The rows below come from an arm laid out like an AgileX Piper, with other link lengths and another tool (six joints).
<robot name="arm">
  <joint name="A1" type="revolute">
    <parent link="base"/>
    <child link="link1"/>
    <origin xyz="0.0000 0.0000 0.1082"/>
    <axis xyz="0 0 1"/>
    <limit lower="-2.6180" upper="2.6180"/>
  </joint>
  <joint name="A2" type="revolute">
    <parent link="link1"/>
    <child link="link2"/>
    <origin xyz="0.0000 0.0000 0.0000"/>
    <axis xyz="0 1 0"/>
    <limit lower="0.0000" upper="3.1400"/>
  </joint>
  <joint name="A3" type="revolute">
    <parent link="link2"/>
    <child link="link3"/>
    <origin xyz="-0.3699 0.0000 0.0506"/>
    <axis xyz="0 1 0"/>
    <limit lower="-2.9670" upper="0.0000"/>
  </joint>
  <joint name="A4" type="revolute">
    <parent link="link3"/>
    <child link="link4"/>
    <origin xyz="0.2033 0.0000 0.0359"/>
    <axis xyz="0.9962 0 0.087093"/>
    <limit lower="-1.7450" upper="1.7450"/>
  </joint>
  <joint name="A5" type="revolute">
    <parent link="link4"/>
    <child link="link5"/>
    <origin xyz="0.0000 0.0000 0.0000"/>
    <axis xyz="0 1 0"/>
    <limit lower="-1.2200" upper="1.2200"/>
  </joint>
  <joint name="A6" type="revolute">
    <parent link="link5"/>
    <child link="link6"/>
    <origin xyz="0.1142 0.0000 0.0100"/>
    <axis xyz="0.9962 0 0.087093"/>
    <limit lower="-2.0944" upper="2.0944"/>
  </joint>
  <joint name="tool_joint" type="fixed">
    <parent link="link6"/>
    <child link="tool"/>
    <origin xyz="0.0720 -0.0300 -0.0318" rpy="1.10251 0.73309 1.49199"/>
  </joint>
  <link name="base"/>
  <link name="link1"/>
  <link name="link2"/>
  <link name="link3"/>
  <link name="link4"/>
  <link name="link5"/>
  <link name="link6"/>
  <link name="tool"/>
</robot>
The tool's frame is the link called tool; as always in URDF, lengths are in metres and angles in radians.
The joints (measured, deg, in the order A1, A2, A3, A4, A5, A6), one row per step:
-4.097, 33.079, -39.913, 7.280, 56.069, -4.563
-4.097, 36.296, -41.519, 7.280, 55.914, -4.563
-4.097, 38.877, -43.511, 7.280, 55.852, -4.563
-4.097, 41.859, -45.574, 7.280, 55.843, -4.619
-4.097, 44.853, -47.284, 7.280, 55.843, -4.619
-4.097, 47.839, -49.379, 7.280, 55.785, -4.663
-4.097, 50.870, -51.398, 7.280, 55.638, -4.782
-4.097, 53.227, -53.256, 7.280, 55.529, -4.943
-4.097, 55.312, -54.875, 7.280, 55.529, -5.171
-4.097, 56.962, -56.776, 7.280, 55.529, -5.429
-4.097, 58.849, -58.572, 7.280, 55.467, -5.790
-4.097, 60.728, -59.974, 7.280, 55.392, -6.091
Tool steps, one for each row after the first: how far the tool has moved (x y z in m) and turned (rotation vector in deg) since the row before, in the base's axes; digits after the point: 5 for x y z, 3 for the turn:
0.01172, -0.00086, 0.00720, 0.108, 1.453, -0.019
0.01102, -0.00080, 0.00882, 0.039, 0.526, -0.008
0.01272, -0.00095, 0.00817, 0.027, 0.905, 0.039
0.01256, -0.00090, 0.00554, 0.092, 1.281, 0.000
0.01402, -0.00104, 0.00690, 0.031, 0.829, 0.026
0.01479, -0.00116, 0.00578, -0.014, 0.857, 0.071
0.01249, -0.00102, 0.00538, -0.074, 0.380, 0.109
0.01099, -0.00094, 0.00405, -0.112, 0.451, 0.175
0.01032, -0.00091, 0.00608, -0.182, -0.266, 0.198
0.01129, -0.00105, 0.00480, -0.228, 0.008, 0.269
0.01052, -0.00096, 0.00244, -0.162, 0.384, 0.222

